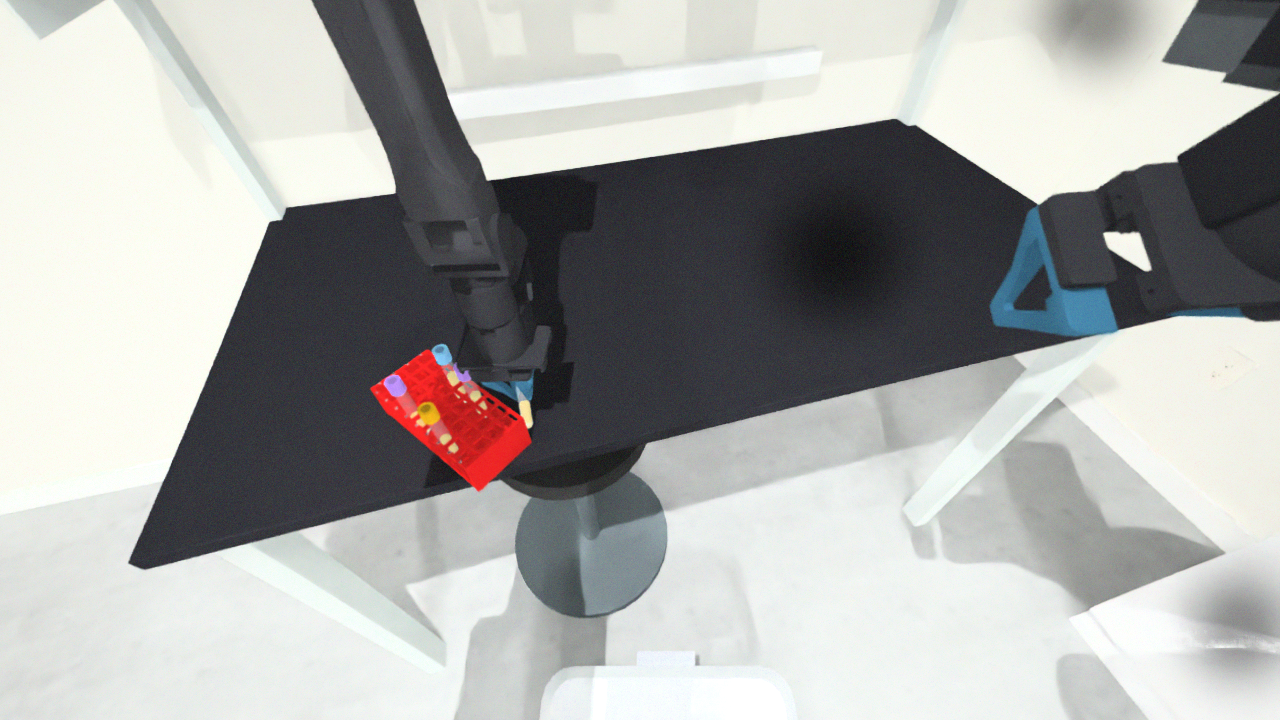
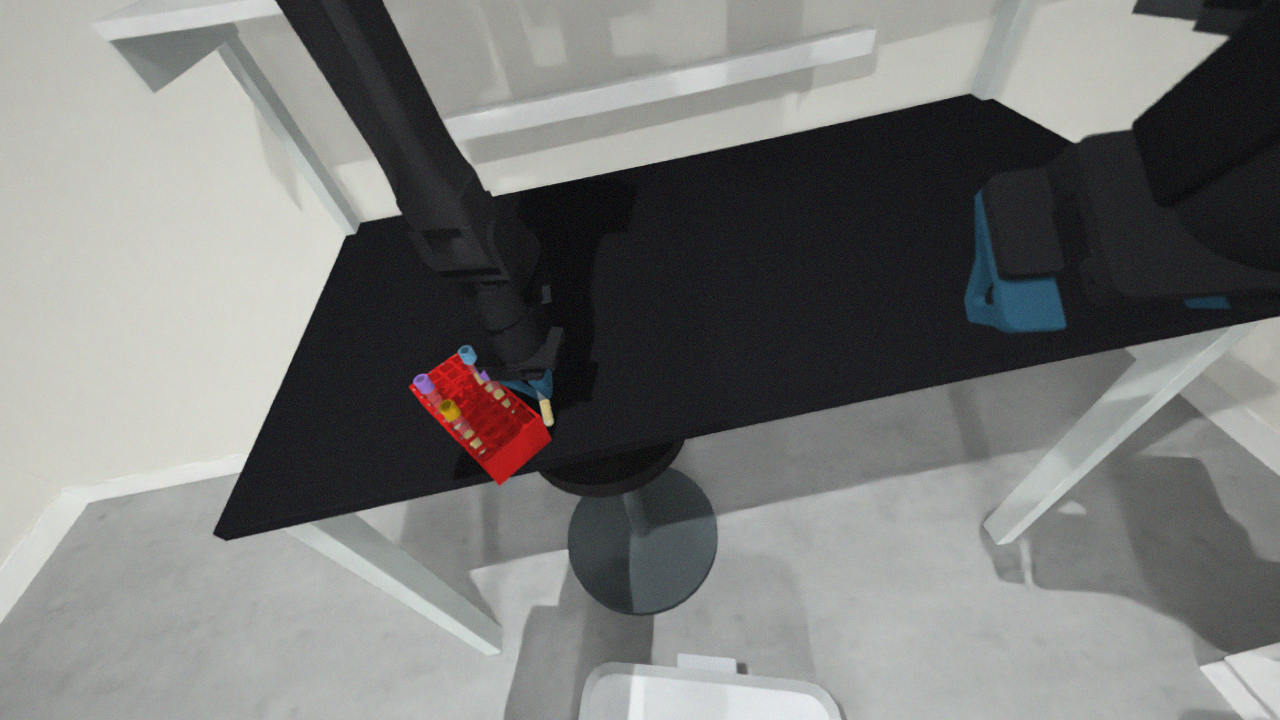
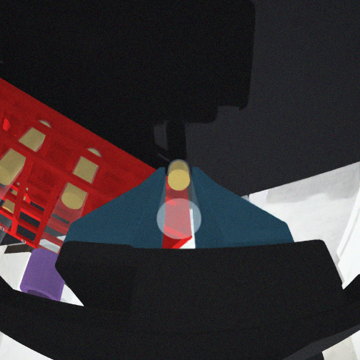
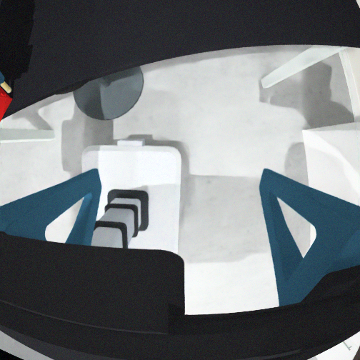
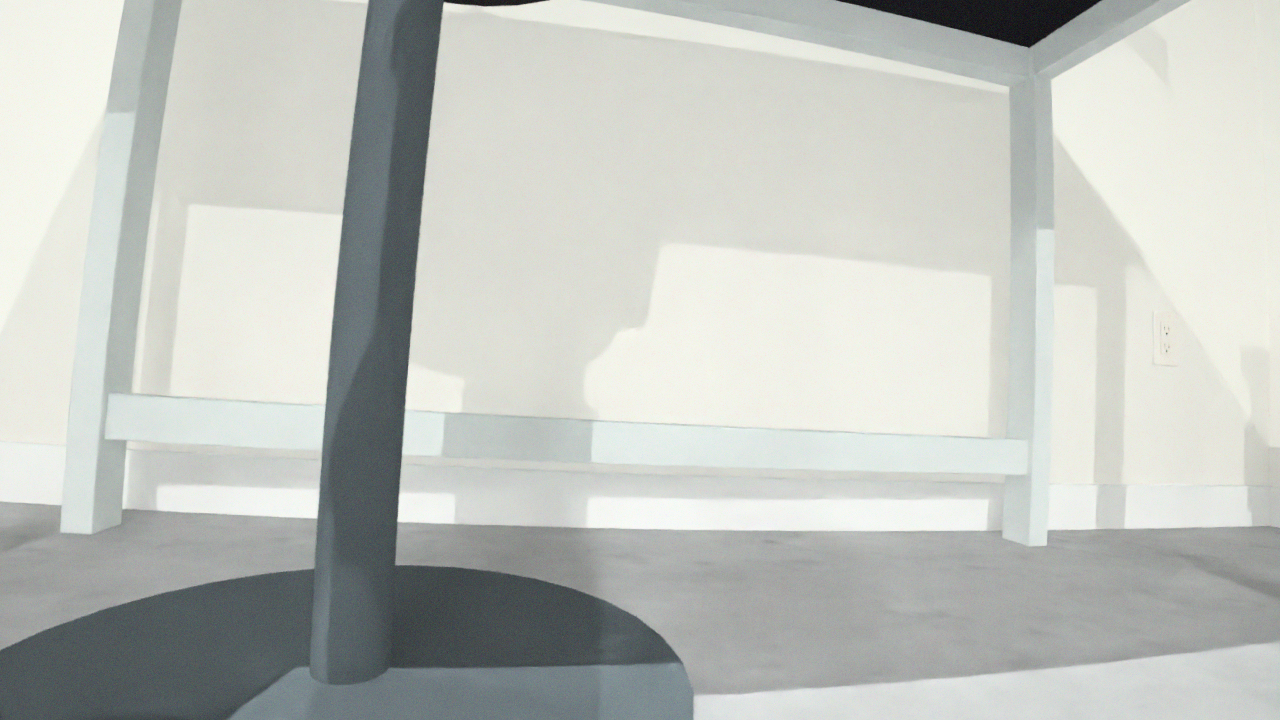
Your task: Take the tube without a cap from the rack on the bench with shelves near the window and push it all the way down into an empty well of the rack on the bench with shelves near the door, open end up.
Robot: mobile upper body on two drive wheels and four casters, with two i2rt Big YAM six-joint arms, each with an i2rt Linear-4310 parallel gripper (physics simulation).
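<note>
My left gripper (image 1: 524, 394) (image 2: 543, 390) (image 3: 178, 176) is shut on the tube without a cap (image 1: 526, 411) (image 2: 546, 411) (image 3: 179, 218) (image 4: 6, 86). The tube has a yellowish rounded bottom and points down at the right rear edge of the red rack (image 1: 501, 450) (image 2: 520, 451) (image 3: 112, 137) (image 4: 4, 104), outside its wells as it appears. Whether it touches the rack is unclear. The rack stands at an angle on the black bench (image 1: 680, 268) (image 2: 760, 268), its near corner at the front edge. My right gripper (image 4: 180, 177) is open and empty, far to the right.
The rack holds tubes with a blue cap (image 1: 440, 354) (image 2: 467, 355), a yellow cap (image 1: 428, 412) (image 2: 449, 409) and purple caps (image 1: 394, 385) (image 2: 422, 383) (image 3: 42, 275). A round stool (image 1: 590, 555) (image 2: 642, 555) (image 5: 366, 358) stands under the bench's front edge.
</note>
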